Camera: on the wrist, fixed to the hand. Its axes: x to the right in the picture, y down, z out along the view.
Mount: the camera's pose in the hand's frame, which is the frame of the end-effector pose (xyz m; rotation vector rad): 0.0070 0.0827 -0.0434 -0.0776 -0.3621 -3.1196
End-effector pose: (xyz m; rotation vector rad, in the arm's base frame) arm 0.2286 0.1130 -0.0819 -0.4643 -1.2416 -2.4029
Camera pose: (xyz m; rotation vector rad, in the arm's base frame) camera 0.2580 0.0321 -0.0451 -0.6948 0.3432 0.3877
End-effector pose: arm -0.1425 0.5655 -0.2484 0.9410 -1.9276 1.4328
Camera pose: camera -0.2118 0.6210 -0.2783 1.8930 0.7469 -0.8225
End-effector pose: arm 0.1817 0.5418 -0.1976 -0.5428 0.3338 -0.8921
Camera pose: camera 0.2177 0.5648 -0.2810 0.5732 0.8668 2.0503
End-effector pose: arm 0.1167 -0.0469 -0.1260 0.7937 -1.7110 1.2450
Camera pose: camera 0.0542 0.0194 -0.1477 1.8187 0.6353 -1.1941
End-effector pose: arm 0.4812 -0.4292 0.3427 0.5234 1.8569 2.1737
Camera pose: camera 0.4612 -0.4793 0.4193 -1.1676 0.3109 -0.2590
